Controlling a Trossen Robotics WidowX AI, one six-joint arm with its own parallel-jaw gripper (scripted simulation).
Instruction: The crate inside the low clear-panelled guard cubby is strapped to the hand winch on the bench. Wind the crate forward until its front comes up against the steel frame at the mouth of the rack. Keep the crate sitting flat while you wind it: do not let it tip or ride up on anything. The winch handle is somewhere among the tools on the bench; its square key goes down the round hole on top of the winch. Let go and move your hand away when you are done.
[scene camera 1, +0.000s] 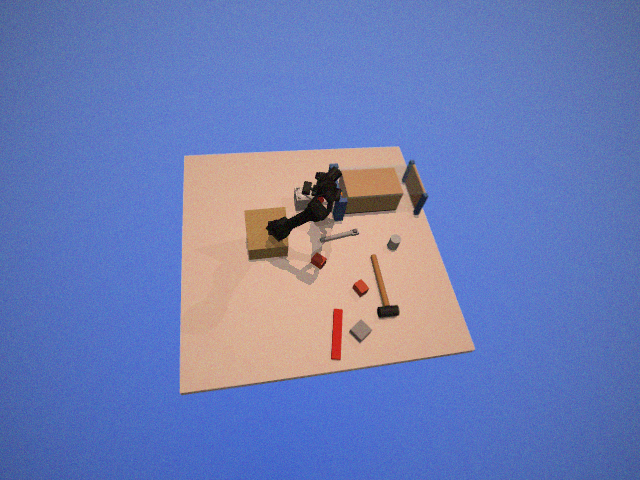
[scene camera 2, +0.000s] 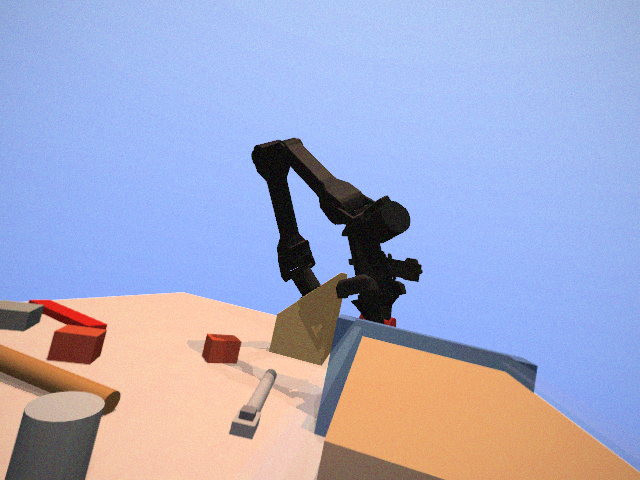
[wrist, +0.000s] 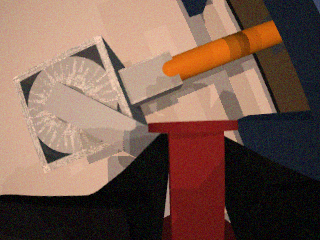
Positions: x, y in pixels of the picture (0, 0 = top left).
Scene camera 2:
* my gripper: 384, 338
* grey wrench: 244, 424
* red bar: 66, 315
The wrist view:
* my gripper: 187, 140
